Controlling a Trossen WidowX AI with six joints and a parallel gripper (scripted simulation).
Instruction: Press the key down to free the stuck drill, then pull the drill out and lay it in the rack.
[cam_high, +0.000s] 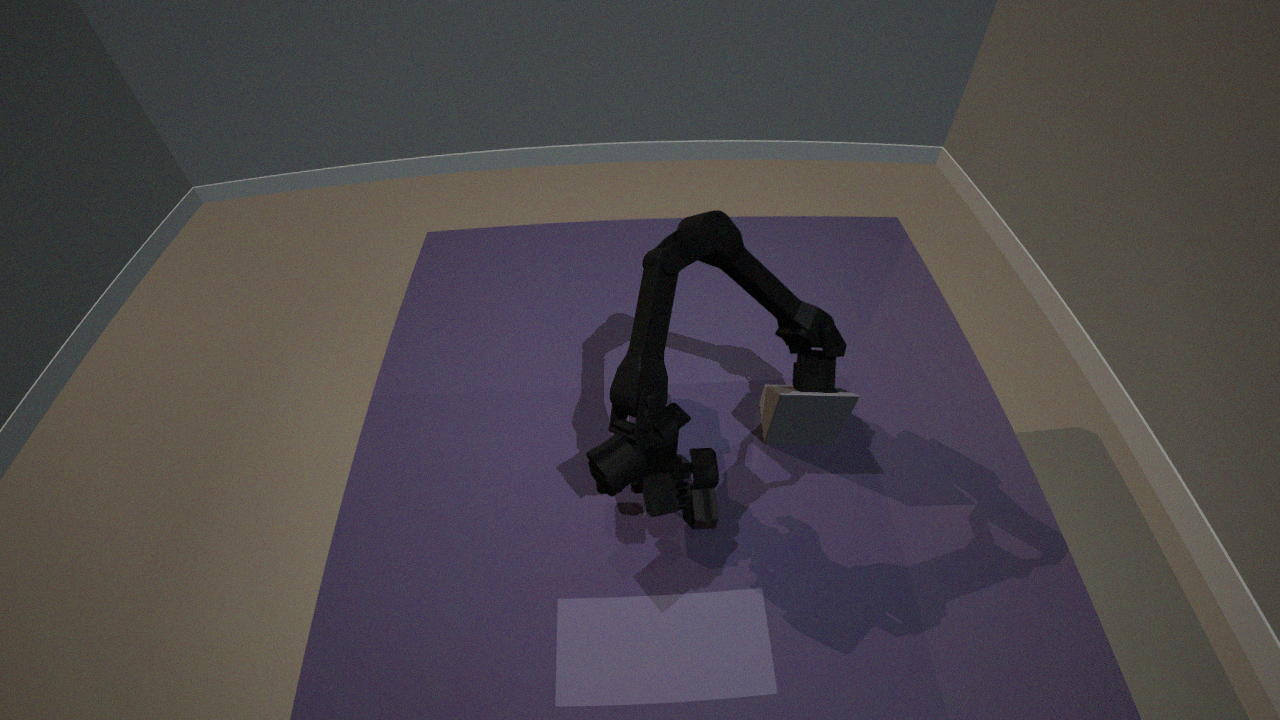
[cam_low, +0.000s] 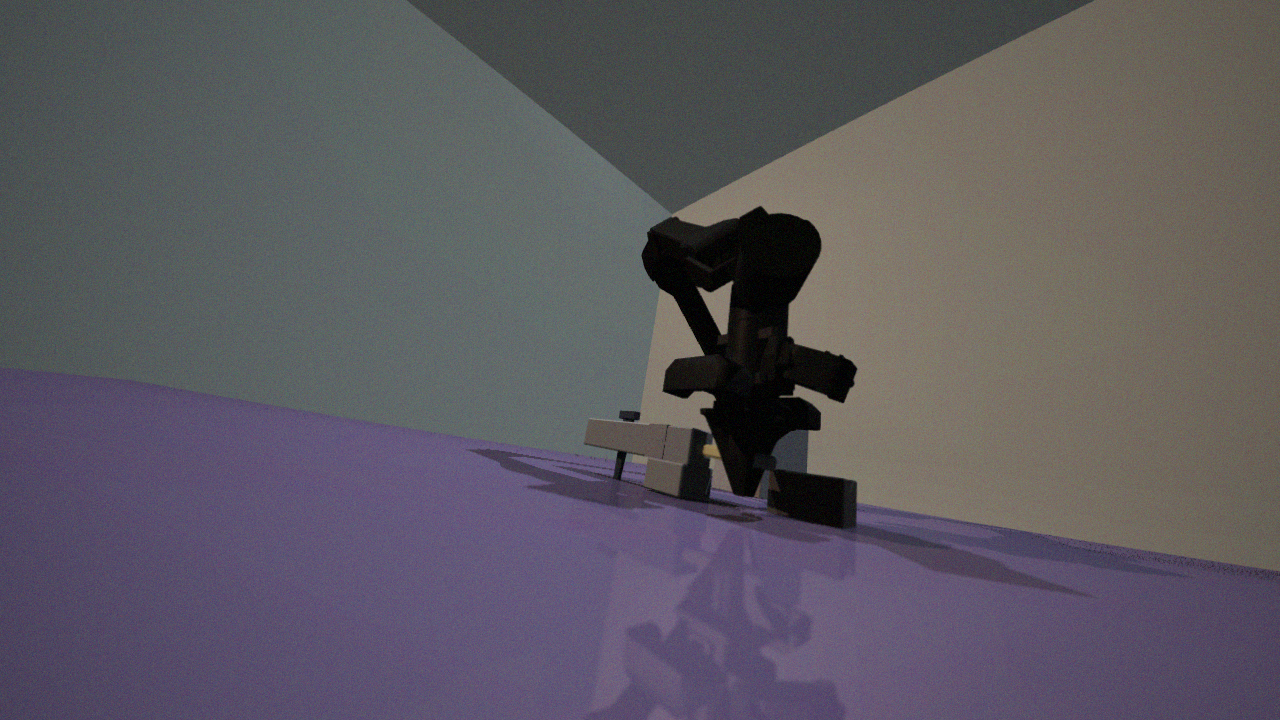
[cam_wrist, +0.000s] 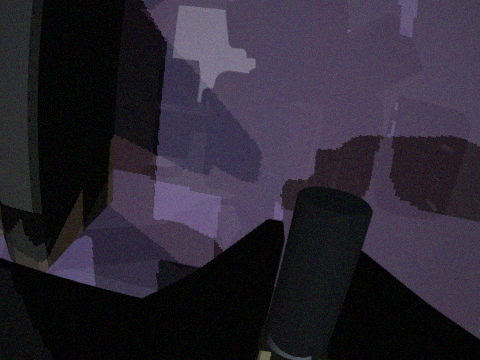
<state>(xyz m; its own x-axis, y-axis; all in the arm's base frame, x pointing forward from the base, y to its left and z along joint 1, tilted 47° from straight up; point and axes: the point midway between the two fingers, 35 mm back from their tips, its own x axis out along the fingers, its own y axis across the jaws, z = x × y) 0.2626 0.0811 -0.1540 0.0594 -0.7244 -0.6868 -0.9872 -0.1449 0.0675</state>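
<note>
Right now my gripper tip is 4 cm to the left of the drill and 3 cm below it. Also, from my gripper tip: rack (8 cm behind, 2 cm to the left, 1 cm above); then small dark key (17 cm to the right, 4 cm above, 2 cm ahead); then grey housing (14 cm to the right, 3 cm above, 2 cm ahead).
</note>
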